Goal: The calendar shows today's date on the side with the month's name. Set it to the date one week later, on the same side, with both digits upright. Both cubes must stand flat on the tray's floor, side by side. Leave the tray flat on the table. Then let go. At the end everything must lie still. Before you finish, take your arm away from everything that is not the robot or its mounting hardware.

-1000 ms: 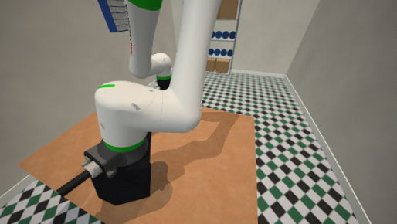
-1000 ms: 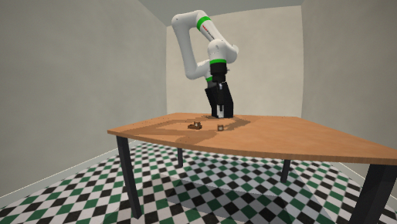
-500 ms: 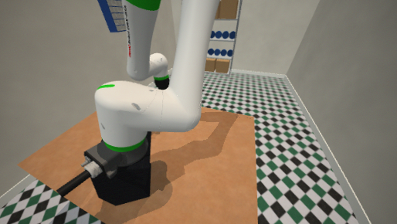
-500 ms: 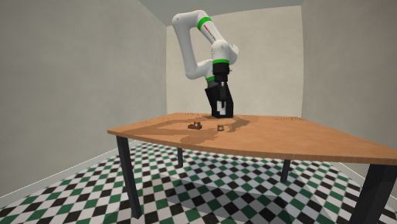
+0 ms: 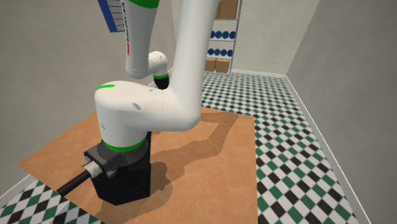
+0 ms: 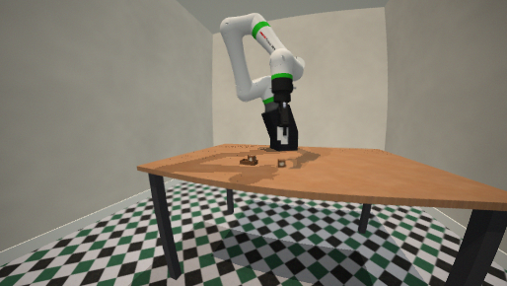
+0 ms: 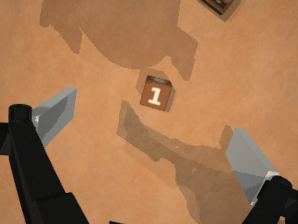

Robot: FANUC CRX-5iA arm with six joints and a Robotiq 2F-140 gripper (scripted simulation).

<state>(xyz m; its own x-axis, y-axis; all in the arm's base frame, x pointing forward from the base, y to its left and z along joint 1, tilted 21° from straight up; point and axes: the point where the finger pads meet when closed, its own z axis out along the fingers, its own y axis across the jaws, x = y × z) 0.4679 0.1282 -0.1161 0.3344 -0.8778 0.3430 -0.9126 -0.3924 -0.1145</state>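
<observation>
My hand is 11 cm above the brown cube. Round my hand: brown calendar tray (1 cm ahead, 16 cm to the right, 11 cm below).
</observation>
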